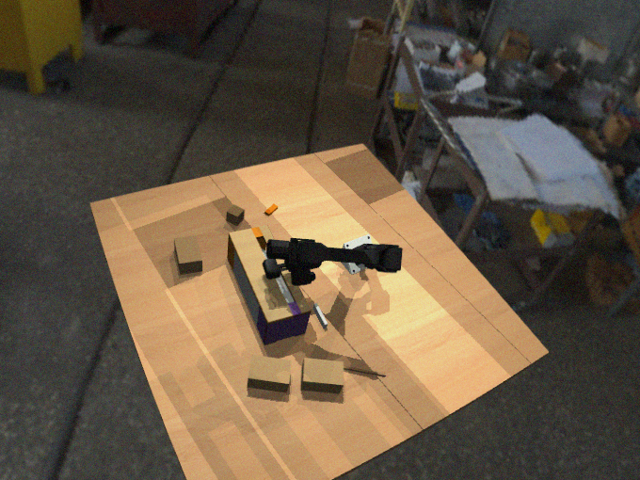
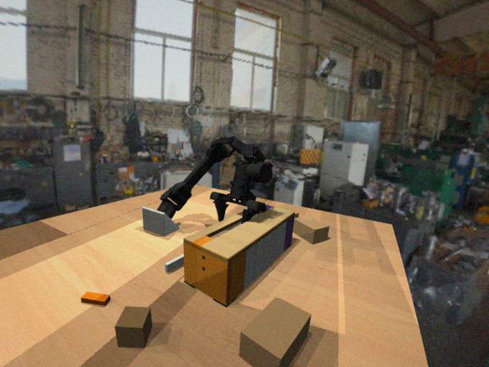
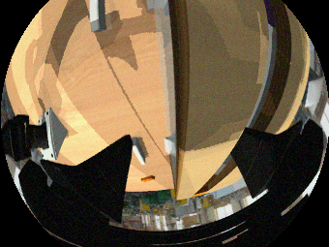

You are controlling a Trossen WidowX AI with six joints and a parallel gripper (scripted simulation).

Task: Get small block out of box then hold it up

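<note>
My gripper tip is now 40 mm short of the purple block, 30 mm to the left of it and 10 mm above it. Also, from my gripper tip: flat orange tile: 360 mm to the right, 170 mm behind, 90 mm below; then long box: 30 mm below, 30 mm ahead, 10 mm to the right.
</note>
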